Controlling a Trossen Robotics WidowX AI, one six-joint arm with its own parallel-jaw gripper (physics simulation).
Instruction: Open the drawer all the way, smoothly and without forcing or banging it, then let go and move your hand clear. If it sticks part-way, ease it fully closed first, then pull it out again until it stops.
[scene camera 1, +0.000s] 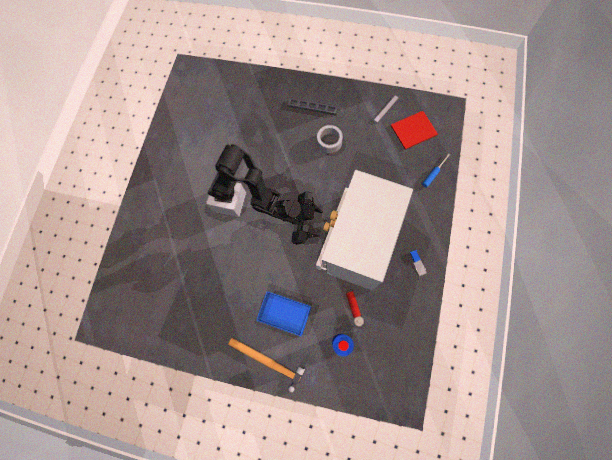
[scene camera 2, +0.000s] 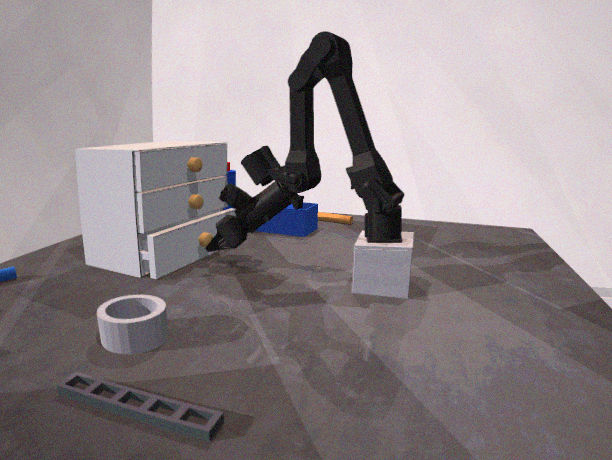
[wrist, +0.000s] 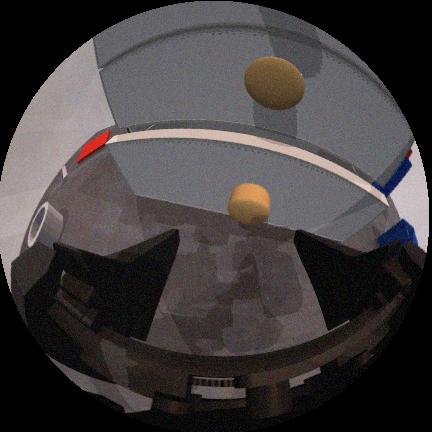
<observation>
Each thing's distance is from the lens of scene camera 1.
my gripper (scene camera 1: 320, 224): 136 cm
blue bin (scene camera 1: 280, 312): 136 cm
red block (scene camera 1: 417, 128): 159 cm
orange-handled tool (scene camera 1: 243, 348): 136 cm
The marked spots on the red block and the orange-handled tool are 108 cm apart.
</observation>
